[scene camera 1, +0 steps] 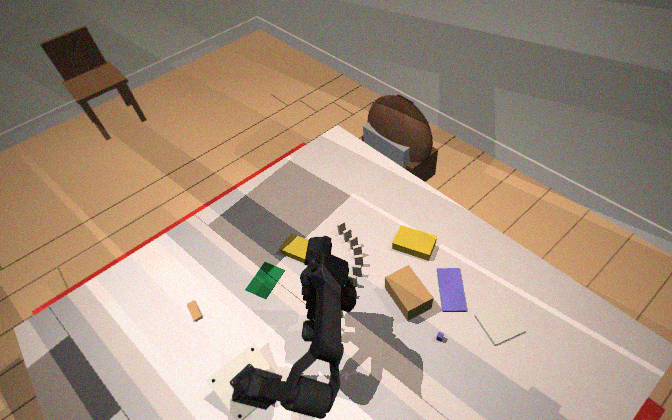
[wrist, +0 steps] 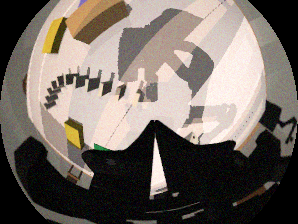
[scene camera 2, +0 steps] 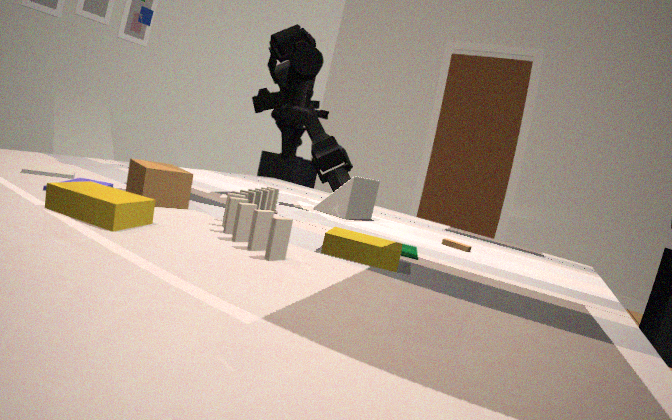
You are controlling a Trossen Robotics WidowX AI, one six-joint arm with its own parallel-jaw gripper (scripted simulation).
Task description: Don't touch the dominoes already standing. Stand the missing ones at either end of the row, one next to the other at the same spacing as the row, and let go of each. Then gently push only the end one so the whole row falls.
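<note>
A green slab, a box, a purple slab and a yellow block are visible. My gripper is shut and holds nothing; scene camera 1 and the wrist view also show the gripper.
</note>
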